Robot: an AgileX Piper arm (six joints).
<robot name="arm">
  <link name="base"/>
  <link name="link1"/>
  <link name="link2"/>
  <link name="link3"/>
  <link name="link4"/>
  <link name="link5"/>
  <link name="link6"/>
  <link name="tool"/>
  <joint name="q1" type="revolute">
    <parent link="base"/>
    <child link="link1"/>
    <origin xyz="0 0 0.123" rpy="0 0 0"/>
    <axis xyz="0 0 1"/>
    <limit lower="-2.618" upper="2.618"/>
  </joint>
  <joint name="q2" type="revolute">
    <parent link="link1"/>
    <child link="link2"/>
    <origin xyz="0 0 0" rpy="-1.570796 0 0"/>
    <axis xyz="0 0 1"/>
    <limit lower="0" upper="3.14"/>
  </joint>
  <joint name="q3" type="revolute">
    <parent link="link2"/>
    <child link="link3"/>
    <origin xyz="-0.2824 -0.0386 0" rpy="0 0 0"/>
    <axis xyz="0 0 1"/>
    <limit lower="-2.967" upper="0"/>
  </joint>
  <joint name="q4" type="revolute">
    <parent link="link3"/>
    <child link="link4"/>
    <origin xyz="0.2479 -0.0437 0" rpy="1.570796 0 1.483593"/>
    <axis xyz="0 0 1"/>
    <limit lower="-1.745" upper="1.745"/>
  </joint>
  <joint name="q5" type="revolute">
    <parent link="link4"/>
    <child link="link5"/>
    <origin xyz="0 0 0" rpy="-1.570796 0 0"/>
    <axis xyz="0 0 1"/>
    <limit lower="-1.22" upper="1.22"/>
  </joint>
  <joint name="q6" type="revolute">
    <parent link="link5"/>
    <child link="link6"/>
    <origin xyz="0 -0.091 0" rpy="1.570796 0 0"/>
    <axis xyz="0 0 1"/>
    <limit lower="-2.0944" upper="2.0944"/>
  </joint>
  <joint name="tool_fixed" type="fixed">
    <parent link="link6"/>
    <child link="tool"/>
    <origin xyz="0 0 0" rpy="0 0 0"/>
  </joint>
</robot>
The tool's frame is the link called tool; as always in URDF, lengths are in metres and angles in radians.
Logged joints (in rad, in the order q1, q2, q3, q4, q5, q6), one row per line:
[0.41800, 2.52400, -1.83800, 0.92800, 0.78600, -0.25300]
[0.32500, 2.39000, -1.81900, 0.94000, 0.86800, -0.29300]
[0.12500, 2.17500, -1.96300, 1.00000, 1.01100, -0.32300]
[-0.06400, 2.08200, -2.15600, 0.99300, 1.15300, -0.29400]
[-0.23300, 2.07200, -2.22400, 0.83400, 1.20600, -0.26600]
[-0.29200, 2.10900, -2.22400, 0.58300, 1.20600, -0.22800]
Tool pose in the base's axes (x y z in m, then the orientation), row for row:
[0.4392, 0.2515, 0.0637, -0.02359, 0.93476, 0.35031, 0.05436]
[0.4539, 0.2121, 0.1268, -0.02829, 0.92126, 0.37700, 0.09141]
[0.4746, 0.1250, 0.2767, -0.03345, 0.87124, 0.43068, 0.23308]
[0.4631, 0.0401, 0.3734, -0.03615, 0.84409, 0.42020, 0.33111]
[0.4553, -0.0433, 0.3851, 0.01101, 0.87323, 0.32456, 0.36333]
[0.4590, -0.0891, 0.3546, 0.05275, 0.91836, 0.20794, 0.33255]
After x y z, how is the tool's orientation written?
As a quaternion, x y z w.
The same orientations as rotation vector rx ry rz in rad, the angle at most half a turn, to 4 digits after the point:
[-0.0716, 2.8391, 1.0640]
[-0.0840, 2.7370, 1.1200]
[-0.0919, 2.3931, 1.1830]
[-0.0945, 2.2065, 1.0984]
[0.0283, 2.2475, 0.8354]
[0.1378, 2.3990, 0.5432]

